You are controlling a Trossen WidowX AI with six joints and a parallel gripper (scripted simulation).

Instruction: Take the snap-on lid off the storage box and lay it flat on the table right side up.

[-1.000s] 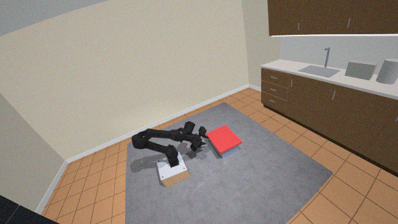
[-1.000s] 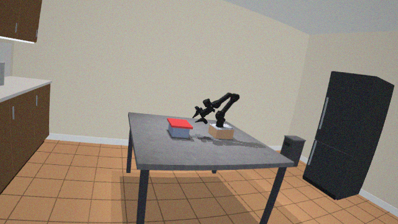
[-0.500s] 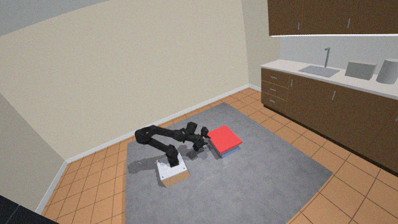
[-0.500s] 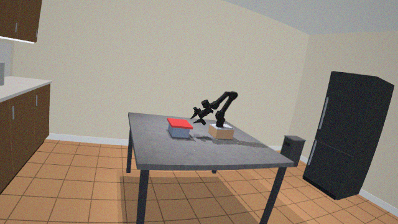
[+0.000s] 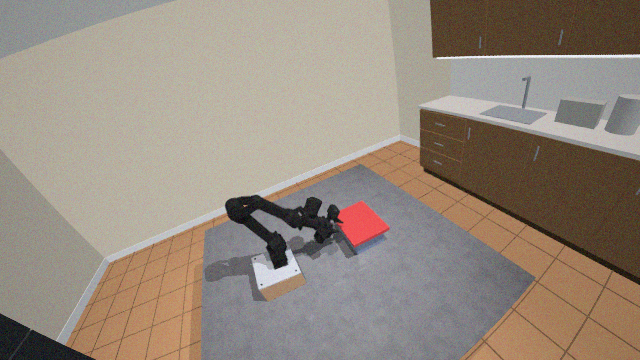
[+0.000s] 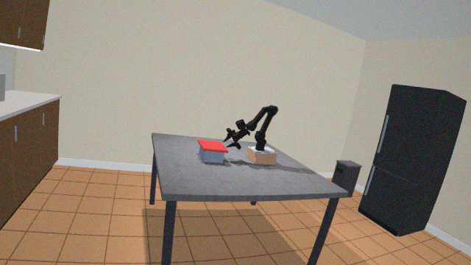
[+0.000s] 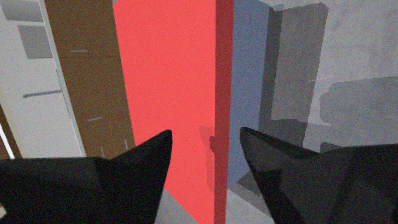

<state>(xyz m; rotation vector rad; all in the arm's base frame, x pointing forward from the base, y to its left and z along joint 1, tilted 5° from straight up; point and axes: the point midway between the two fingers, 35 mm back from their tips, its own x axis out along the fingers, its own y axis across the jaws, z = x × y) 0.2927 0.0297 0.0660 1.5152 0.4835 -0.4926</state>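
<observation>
Now: the lid 100 mm ahead of my gripper tip and 20 mm below it. Round my gripper tip: storage box: 100 mm ahead, 70 mm below.
</observation>
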